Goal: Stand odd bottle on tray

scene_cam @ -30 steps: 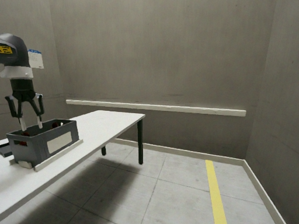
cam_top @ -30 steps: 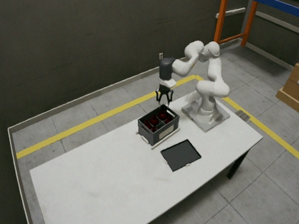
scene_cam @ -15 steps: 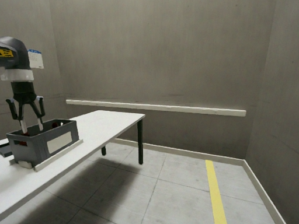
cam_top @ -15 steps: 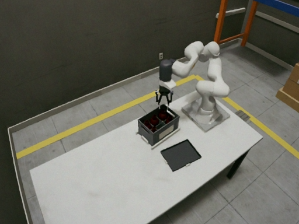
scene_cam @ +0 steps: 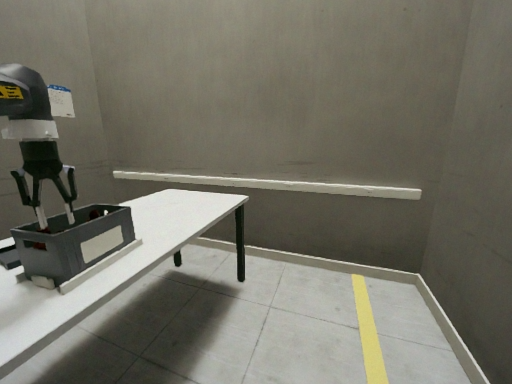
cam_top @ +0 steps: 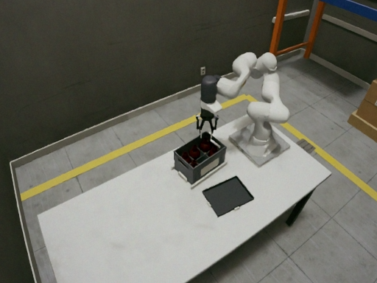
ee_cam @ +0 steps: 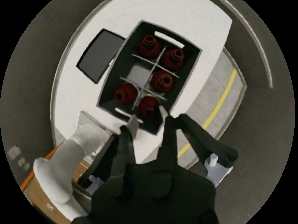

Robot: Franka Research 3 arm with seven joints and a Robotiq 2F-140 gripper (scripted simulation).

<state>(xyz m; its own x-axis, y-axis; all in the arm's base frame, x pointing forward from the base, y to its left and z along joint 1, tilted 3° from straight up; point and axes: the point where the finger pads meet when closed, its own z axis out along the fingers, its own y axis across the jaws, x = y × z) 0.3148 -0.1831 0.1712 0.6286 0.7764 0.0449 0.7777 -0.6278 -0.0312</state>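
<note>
Now: the dark grey crate 8 cm ahead of my hand, 5 cm to the left of it and 13 cm below it. Also, from my hand: flat black tray: 8 cm ahead, 34 cm to the left, 20 cm below.
</note>
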